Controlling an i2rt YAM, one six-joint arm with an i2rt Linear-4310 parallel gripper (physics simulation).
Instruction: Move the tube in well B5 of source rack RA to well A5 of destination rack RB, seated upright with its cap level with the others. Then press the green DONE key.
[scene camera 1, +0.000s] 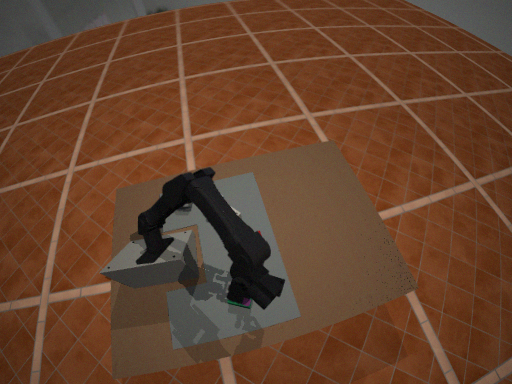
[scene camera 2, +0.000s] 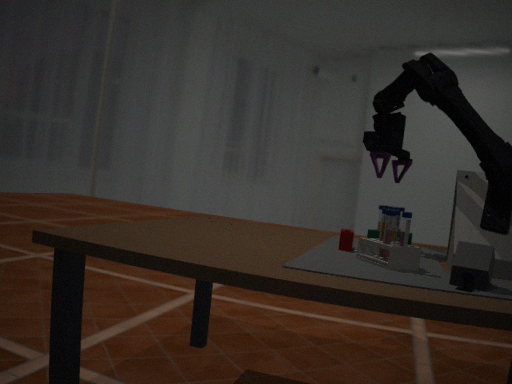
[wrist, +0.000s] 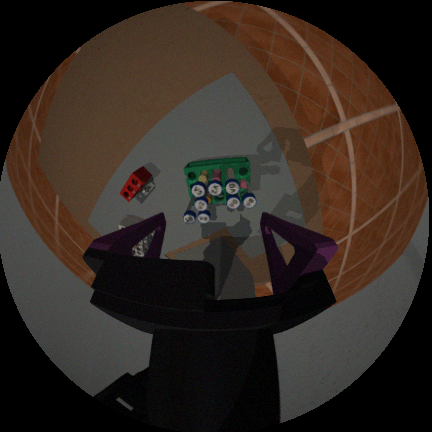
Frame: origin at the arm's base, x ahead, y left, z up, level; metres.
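Where they show: gripper, fingertip midpoint: (scene camera 2: 388, 180) (wrist: 212, 217); arm's base, link origin: (scene camera 1: 156, 250) (scene camera 2: 498, 203).
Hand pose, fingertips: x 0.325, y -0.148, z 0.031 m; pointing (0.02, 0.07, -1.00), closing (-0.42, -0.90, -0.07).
Things, the pixels of their centre, and the offset from my fingertips. "spot": a spot on its surface instead. Level surfaces: height alone.
- green rack, body centre: (wrist: 218, 180) (scene camera 2: 389, 239) (scene camera 1: 242, 289) 0.013 m left, 0.029 m back, 0.177 m down
- white rack, body centre: (scene camera 2: 388, 253) (wrist: 134, 236) 0.351 m left, 0.084 m back, 0.177 m down
- red block, body centre: (wrist: 134, 183) (scene camera 2: 346, 239) 0.203 m left, 0.057 m ahead, 0.177 m down
- small grey labelled block, surface spot: (wrist: 146, 191) spot: 0.204 m left, 0.019 m ahead, 0.200 m down
- grey mat, surface height: 0.202 m down
- brown table, surface height: 0.205 m down
My gripper (scene camera 2: 389, 180) (wrist: 212, 217) is open and empty, its purple fingers spread wide, high above the racks. In scene camera 1 the arm hides most of it. A green rack (scene camera 1: 239, 304) (scene camera 2: 373, 233) (wrist: 220, 163) holds several tubes (scene camera 2: 392, 210) (wrist: 214, 187) with blue-rimmed white caps, ahead of the fingers in the wrist view. A white rack (scene camera 2: 407, 258) (wrist: 131, 221) is partly behind the left finger in the wrist view. Rack letters and well labels are not readable, so I cannot tell which tube is in B5. The green DONE key cannot be made out.
A red block (scene camera 2: 346, 240) (wrist: 136, 184) with dark holes stands left of the green rack in the wrist view, with a small grey labelled block (wrist: 146, 191) against it. The arm's grey base block (scene camera 1: 150, 270) stands at the mat's edge. The grey mat (scene camera 1: 200, 330) lies on a brown table (scene camera 1: 320, 200).
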